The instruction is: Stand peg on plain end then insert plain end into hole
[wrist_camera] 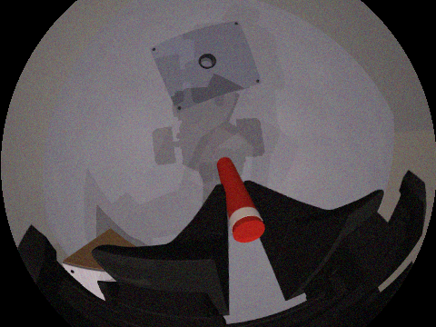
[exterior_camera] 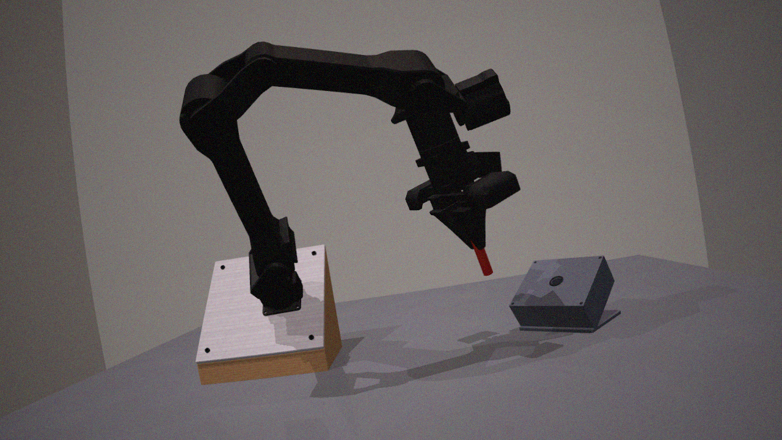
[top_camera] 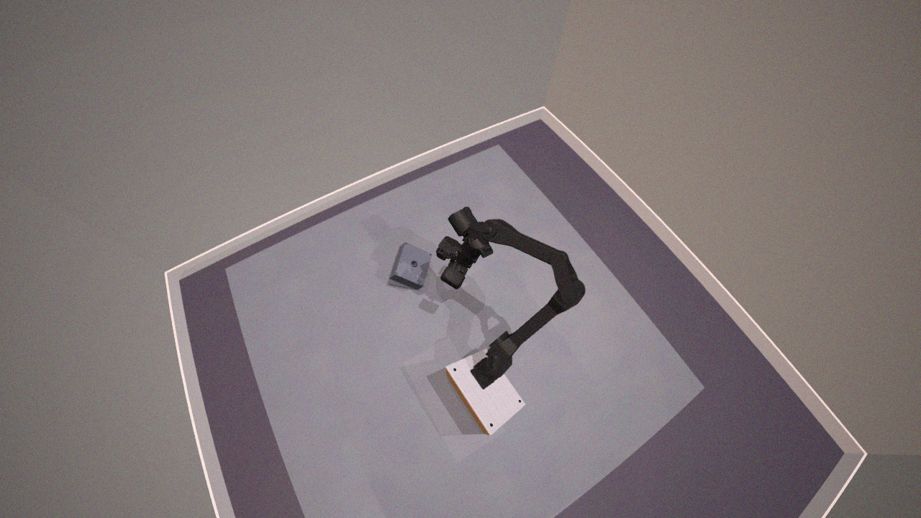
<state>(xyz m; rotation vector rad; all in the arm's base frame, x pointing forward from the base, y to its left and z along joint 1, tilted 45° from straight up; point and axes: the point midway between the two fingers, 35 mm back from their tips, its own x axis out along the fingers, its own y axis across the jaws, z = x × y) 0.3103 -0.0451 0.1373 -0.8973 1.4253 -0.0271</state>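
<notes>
My gripper tip is 14 cm short of the grey sloped panel, 10 cm above it and 9 cm to the right of it. The rest, counted from my gripper tip: red peg 2 cm above.
</notes>
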